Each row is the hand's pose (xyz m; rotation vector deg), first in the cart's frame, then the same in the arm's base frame.
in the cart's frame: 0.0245 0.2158 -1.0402 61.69 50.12 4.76
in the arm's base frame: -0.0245 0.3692 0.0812 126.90 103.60 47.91
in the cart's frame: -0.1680 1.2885 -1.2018 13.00 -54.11 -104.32
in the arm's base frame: -0.1598 0.5055 1.1661 29.77 51.50 -91.33
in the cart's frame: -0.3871 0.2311 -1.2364 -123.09 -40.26 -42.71
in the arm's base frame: -0.4500 0.2268 0.1634 -44.56 -7.88 -2.33
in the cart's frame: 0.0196 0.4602 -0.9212 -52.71 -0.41 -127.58
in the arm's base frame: 0.0817 0.3166 0.3259 -38.98 74.30 -52.24
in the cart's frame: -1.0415 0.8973 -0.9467 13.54 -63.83 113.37
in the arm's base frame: -0.6351 -0.3343 0.9425 107.22 -101.99 51.77
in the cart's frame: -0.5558 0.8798 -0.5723 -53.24 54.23 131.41
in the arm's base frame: -0.0323 -0.2675 0.8501 19.45 -47.17 162.22
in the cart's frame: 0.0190 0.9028 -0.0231 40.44 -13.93 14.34
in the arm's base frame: 0.7605 -0.2575 0.7867 124.43 30.54 13.79
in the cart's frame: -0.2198 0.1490 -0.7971 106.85 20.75 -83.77
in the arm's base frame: -0.0319 0.0186 0.0654 -84.93 -120.18 76.42
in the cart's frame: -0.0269 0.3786 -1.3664 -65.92 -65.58 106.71
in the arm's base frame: -0.2730 0.5887 0.2413 31.35 -101.43 59.71
